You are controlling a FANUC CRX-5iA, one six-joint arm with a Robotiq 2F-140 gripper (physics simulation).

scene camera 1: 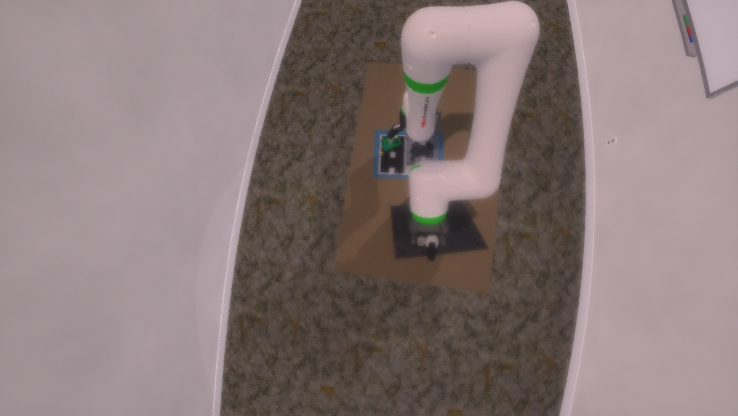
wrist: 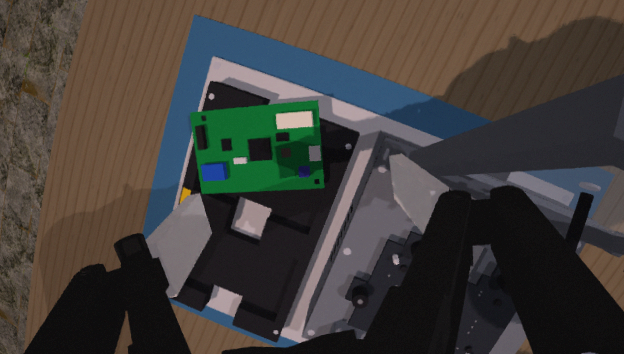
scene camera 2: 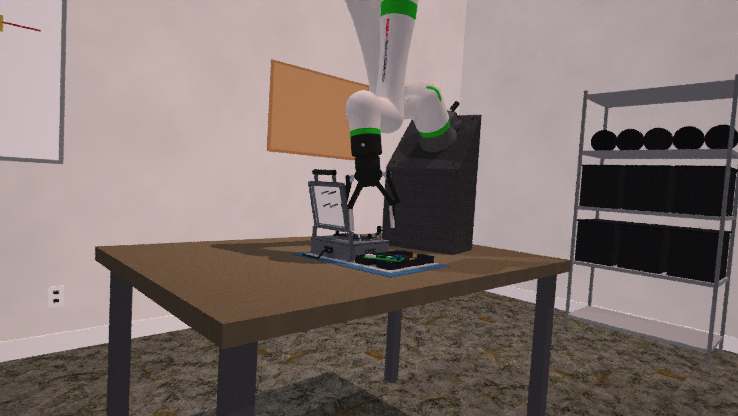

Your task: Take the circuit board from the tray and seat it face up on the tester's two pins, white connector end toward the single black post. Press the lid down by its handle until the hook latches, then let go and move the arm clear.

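Seen in the pictures: gripper, fingertip midpoint: [scene camera 1: 400,136] [wrist: 297,196] [scene camera 2: 372,229]; arm's base at its link origin: [scene camera 1: 428,226] [scene camera 2: 438,139].
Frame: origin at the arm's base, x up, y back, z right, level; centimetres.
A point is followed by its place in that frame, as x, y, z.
The green circuit board [scene camera 1: 391,143] {-40.3, -45.8, -24.8} [scene camera 2: 383,257] {-40.4, -47.0, -25.4} [wrist: 260,172] {-40.5, -45.0, -23.9} lies face up in the black tray [scene camera 1: 391,165] {-41.7, -33.0, -22.1} [scene camera 2: 424,258] {-41.0, -33.2, -28.5} [wrist: 240,265] {-41.6, -35.4, -21.6}, turned relative to the tray's edges. Its white connector is at the upper right in the wrist view. My gripper [scene camera 2: 371,217] {-32.8, -47.5, -20.2} [wrist: 297,196] {-32.8, -47.5, -20.2} is open and empty, above the tray and tester, apart from the board. The tester [scene camera 2: 330,246] {-39.3, -54.4, -8.6} [wrist: 325,290] {-37.4, -40.2, -14.4} stands beside the tray; its lid [scene camera 2: 328,205] {-26.6, -56.3, -9.1} is raised, handle [scene camera 2: 324,172] {-16.7, -59.0, -10.1} at the top. A black post [wrist: 360,295] {-35.3, -42.5, -12.6} shows on the tester. Fingers and arm hide part of the tester.
Tray and tester stand on a blue-bordered white mat [scene camera 1: 376,155] {-43.2, -37.8, -32.2} [scene camera 2: 391,273] {-43.1, -51.1, -33.8} [wrist: 172,130] {-43.2, -43.2, -33.9} on the wooden table [scene camera 1: 356,222] {-43.5, 3.4, -34.6} [scene camera 2: 248,289] {-43.4, -91.4, -33.1} [wrist: 110,115] {-43.4, -41.1, -40.9}. The dark robot pedestal [scene camera 2: 434,206] {-26.3, -8.5, -8.2} stands behind. A grey shelf rack [scene camera 2: 656,152] is at the right.
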